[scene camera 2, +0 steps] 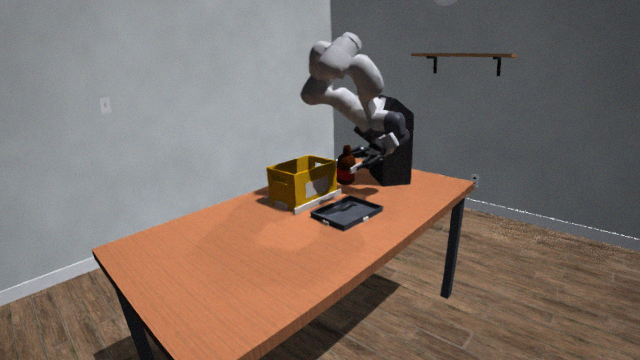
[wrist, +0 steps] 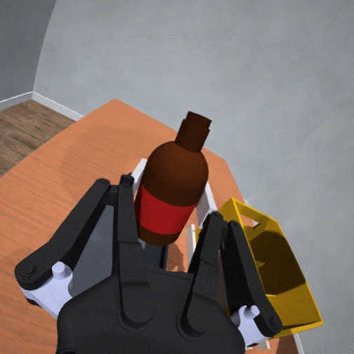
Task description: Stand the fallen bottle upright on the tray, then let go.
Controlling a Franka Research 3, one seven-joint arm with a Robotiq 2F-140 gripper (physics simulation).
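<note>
The brown bottle with a red label [scene camera 2: 345,175] [wrist: 167,212] is held roughly upright, neck up, in the scene view. My gripper [scene camera 2: 350,161] [wrist: 172,178] is shut on the bottle's body, one finger on each side, and reaches it nearly level from the robot's side. The dark tray [scene camera 2: 345,216] [wrist: 96,250] lies flat on the table, apart from the bottle, which is behind it in the scene view. The bottle's shadow falls apart from its base, so it appears lifted. Part of the tray is hidden by the gripper in the wrist view.
A yellow crate [scene camera 2: 282,187] [wrist: 305,312] stands close beside the bottle and the tray. A white strip [scene camera 2: 317,201] [wrist: 191,242] runs along the crate's tray side. The wooden table [scene camera 2: 225,270] [wrist: 35,185] carries them. The robot's black base block [scene camera 2: 400,160] stands behind the gripper.
</note>
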